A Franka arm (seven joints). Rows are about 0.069 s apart.
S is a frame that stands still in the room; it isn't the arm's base.
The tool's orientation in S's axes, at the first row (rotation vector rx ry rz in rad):
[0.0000 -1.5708 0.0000]
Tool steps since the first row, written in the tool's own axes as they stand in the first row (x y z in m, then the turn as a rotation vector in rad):
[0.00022 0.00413 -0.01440 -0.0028 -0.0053 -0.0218]
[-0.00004 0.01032 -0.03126 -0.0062 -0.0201 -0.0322]
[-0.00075 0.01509 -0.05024 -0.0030 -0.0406 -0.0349]
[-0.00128 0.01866 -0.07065 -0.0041 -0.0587 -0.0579]
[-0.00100 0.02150 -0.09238 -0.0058 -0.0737 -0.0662]
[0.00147 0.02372 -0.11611 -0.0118 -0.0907 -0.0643]
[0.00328 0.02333 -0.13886 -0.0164 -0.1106 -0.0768]
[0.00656 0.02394 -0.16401 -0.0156 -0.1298 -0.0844]
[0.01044 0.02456 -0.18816 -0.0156 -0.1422 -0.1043]
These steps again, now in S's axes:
[0.01440 0.00413 0.00022 0.0218 -0.0053 -0.0028]
[0.03126 0.01032 -0.00004 0.0322 -0.0201 -0.0062]
[0.05024 0.01509 -0.00075 0.0349 -0.0406 -0.0030]
[0.07065 0.01866 -0.00128 0.0579 -0.0587 -0.0041]
[0.09238 0.02150 -0.00100 0.0662 -0.0737 -0.0058]
[0.11611 0.02372 0.00147 0.0643 -0.0907 -0.0118]
[0.13886 0.02333 0.00328 0.0768 -0.1106 -0.0164]
[0.16401 0.02394 0.00656 0.0844 -0.1298 -0.0156]
[0.18816 0.02456 0.01044 0.1043 -0.1422 -0.0156]

